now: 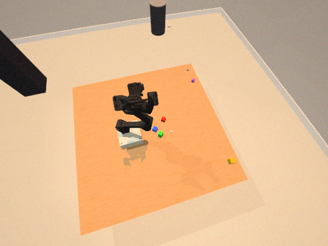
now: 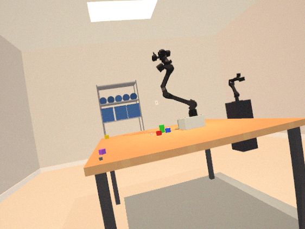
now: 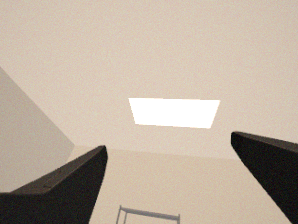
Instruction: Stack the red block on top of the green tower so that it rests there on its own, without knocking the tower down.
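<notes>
The red block lies 18 cm ahead of my gripper tip, 26 cm to the left of it and 76 cm below it. Also, from my gripper tip: yellow block (62 cm ahead, 26 cm to the right, 76 cm below); blue block (8 cm ahead, 18 cm to the left, 76 cm below); small white ball (22 cm ahead, 12 cm to the left, 77 cm below).
</notes>
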